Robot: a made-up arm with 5 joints. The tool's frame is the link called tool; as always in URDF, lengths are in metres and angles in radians.
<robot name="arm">
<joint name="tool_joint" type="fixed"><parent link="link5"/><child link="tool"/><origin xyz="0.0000 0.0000 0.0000" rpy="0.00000 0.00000 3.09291"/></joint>
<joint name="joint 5" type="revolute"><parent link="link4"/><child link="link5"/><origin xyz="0.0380 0.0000 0.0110" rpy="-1.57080 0.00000 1.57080"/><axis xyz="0 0 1"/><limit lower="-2.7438" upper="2.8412" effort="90" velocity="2.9"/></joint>
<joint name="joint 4" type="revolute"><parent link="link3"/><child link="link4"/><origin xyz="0.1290 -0.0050 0.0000"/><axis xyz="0 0 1"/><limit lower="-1.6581" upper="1.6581" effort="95" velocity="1.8"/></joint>
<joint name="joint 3" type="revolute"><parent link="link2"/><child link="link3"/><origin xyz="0.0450 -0.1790 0.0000"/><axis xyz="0 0 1"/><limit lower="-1.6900" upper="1.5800" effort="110" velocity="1.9"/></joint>
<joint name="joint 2" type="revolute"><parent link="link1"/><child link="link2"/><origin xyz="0.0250 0.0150 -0.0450" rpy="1.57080 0.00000 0.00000"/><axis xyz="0 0 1"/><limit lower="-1.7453" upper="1.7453" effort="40" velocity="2.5"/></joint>
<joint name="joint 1" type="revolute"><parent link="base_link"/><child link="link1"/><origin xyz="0.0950 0.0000 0.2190" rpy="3.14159 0.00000 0.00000"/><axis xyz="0 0 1"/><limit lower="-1.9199" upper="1.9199" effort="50" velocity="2.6"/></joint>
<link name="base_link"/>
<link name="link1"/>
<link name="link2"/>
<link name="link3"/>
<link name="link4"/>
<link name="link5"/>
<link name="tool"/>
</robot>
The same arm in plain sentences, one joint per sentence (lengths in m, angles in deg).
The arm has five revolute joints in a row. What follows holds with every joint at zero, and every direction is one of the base frame's. Joint 1 lies 0.095 m along +x and 0.219 m along +z from the base frame's origin and turns about -z, from -110 to 110 deg. Joint 2 lies 0.025 m along +x and 0.015 m along -y and 0.045 m along +z from joint 1 and turns about +y, from -100 to 100 deg. Joint 3 lies 0.045 m along +x and 0.179 m along +z from joint 2 and turns about +y, from -96.83 to 90.53 deg. Joint 4 lies 0.129 m along +x and 0.005 m along +z from joint 3 and turns about +y, from -95 to 95 deg. Joint 5 lies 0.038 m along +x and 0.011 m along +y from joint 4 and turns about -x, from -157.21 to 162.79 deg. The tool frame, which is the frame that the pose is given for, lies at the same point as joint 5; its axes are the base frame's turned by roll 90, pitch -87.21 and yaw -90 deg (as in URDF: about the fixed x, then y, then z).
